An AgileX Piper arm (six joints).
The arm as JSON. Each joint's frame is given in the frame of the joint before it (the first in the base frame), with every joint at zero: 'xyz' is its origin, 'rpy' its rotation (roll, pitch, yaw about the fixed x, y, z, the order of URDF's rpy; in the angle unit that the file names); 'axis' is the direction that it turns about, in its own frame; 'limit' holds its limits. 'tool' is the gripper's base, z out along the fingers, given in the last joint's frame.
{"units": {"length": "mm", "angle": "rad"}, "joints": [
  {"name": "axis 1", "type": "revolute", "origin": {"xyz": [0.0, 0.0, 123.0], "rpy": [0.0, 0.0, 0.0]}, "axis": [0.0, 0.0, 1.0], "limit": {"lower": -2.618, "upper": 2.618}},
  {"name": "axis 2", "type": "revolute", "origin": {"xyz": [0.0, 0.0, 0.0], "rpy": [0.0, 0.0, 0.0]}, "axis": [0.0, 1.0, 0.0], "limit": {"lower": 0.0, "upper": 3.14}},
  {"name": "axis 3", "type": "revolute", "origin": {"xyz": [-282.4, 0.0, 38.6], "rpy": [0.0, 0.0, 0.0]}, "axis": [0.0, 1.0, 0.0], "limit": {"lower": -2.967, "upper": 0.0}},
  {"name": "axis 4", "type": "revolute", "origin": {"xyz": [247.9, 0.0, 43.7], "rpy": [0.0, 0.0, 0.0]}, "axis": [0.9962, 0.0, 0.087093], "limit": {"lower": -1.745, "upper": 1.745}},
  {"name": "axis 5", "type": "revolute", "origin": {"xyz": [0.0, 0.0, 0.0], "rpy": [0.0, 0.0, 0.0]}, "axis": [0.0, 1.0, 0.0], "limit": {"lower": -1.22, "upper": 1.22}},
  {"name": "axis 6", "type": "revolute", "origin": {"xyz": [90.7, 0.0, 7.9], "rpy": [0.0, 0.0, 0.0]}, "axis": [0.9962, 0.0, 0.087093], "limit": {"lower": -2.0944, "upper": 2.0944}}
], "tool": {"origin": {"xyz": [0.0, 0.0, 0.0], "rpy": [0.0, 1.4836, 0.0]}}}
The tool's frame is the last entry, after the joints.
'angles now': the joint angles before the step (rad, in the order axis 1, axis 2, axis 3, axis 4, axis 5, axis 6). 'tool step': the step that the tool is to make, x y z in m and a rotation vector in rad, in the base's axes. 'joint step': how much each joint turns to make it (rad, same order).
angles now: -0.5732 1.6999 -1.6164 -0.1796 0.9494 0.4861
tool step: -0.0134 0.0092 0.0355 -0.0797 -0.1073 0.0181
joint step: 0.0001 -0.0813 -0.0089 0.0000 -0.0458 -0.0131
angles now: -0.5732 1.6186 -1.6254 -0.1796 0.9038 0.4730
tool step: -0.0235 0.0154 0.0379 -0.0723 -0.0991 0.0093
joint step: 0.0000 -0.1045 -0.0008 0.0000 -0.0188 -0.0089
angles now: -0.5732 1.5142 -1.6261 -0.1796 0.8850 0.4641
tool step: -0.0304 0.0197 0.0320 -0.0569 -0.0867 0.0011
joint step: 0.0001 -0.1173 0.0174 -0.0002 -0.0039 -0.0006
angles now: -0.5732 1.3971 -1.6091 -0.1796 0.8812 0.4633
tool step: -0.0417 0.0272 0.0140 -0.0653 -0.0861 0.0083
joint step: -0.0003 -0.1756 0.1247 -0.0048 -0.0579 -0.0003
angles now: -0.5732 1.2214 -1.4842 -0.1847 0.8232 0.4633
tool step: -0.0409 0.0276 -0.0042 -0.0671 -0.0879 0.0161
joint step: -0.0001 -0.1917 0.1777 -0.0024 -0.0980 -0.0002
